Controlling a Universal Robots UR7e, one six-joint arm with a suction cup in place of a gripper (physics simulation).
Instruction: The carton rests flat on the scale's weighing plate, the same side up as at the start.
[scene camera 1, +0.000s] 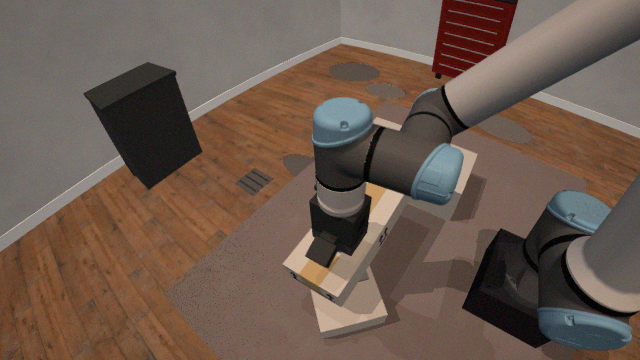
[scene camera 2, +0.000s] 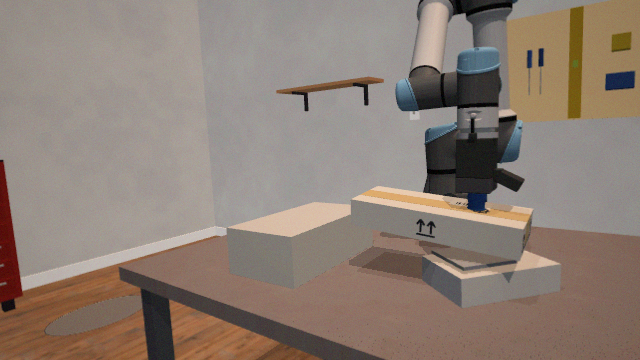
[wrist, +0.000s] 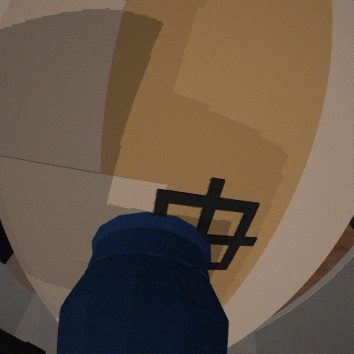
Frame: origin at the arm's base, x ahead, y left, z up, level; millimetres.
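Seen in the pictures: hand at its tool point: (scene camera 2: 476, 214) (wrist: 160, 231); arm's base at its link origin: (scene camera 1: 530, 277).
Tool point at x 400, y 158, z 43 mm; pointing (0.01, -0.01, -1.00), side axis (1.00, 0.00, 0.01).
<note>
Offsets run from my tool point to a thing's top centre. Level surfaces: height alone.
The long white carton (scene camera 1: 345, 274) (scene camera 2: 390, 212) (wrist: 225, 75) has tan tape along its top and two upward arrows on its side. My suction cup (scene camera 2: 478, 206) (wrist: 150, 235) is pressed on its taped top, near one end, and holds it. In scene camera 1 the cup is mostly hidden behind the wrist. The carton's near end is over the scale @[16 mm back, 18 mm left, 81 mm down] (scene camera 1: 350, 320) (scene camera 2: 500, 289), low above the dark-edged weighing plate @[10 mm ahead, 7 mm right, 81 mm down] (scene camera 2: 464, 266) or touching it; I cannot tell which. The other end reaches well past the plate, toward the pale block. The arrows point up. The carton hides much of the plate.
A large pale block @[10 mm back, 424 mm right, 37 mm down] (scene camera 1: 461, 167) (scene camera 2: 261, 252) stands on the table @[151 mm down] (scene camera 2: 310, 310), beside the carton's far end. The arm's black base (scene camera 1: 495, 280) stands at the right in scene camera 1. A wall shelf (scene camera 2: 330, 86) and a red cabinet (scene camera 1: 472, 27) are farther back.
</note>
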